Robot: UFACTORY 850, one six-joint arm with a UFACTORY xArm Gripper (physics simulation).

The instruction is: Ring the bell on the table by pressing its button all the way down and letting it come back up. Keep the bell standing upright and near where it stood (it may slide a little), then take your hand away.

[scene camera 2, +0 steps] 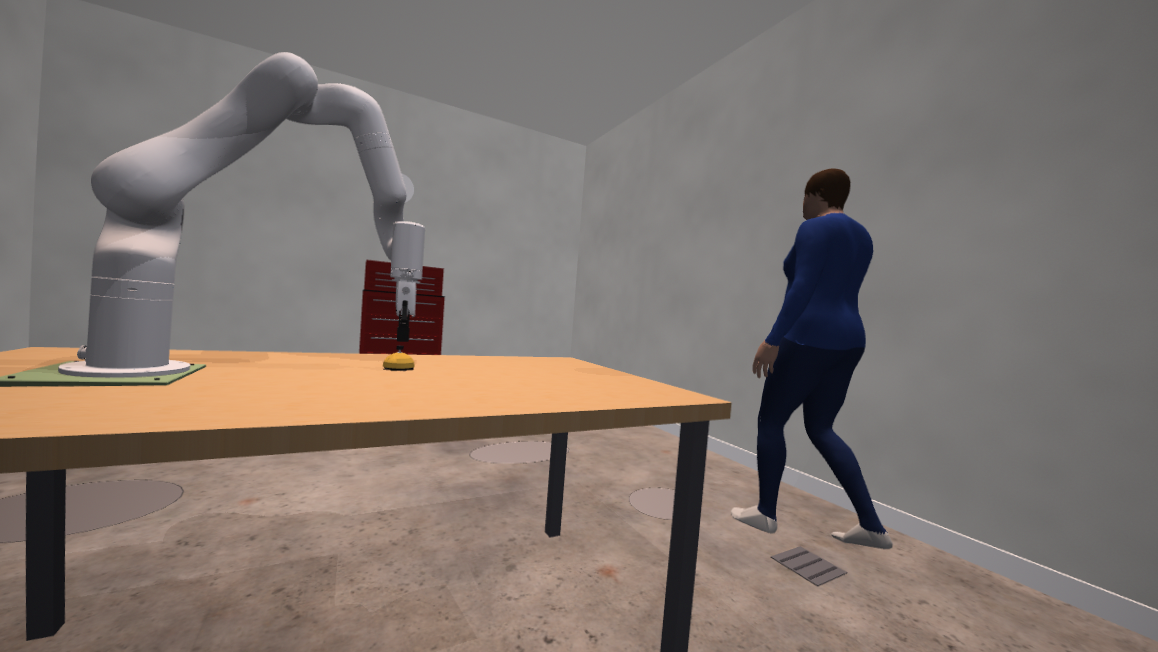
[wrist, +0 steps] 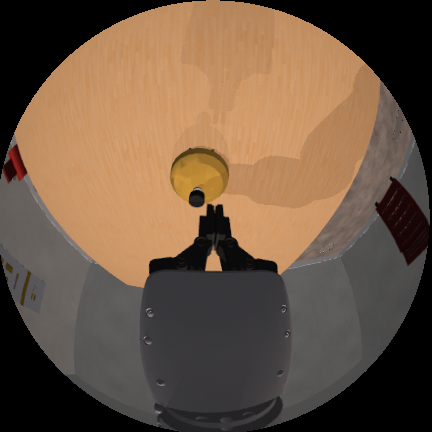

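Observation:
The bell [scene camera 2: 398, 362] [wrist: 199, 172] is a yellow dome on a dark base, standing upright on the wooden table [scene camera 2: 502, 388] [wrist: 125, 90]. Its black button [wrist: 196, 198] stands up on a short light stem in the wrist view. My gripper [scene camera 2: 402, 343] [wrist: 213, 213] is shut and empty, pointing down. In scene camera 2 its tips are just above the bell's top. In the wrist view the tips show a little right of the button, with a small gap between them in the picture. Whether they touch the button in depth I cannot tell.
A person in blue [scene camera 2: 826, 283] stands beyond the table's right end. A red tool cabinet [scene camera 2: 376, 323] [wrist: 406, 220] stands behind the table. The robot's base sits on a green plate [scene camera 2: 182, 375] at the table's left. The arm's shadow falls on the table right of the bell in the wrist view.

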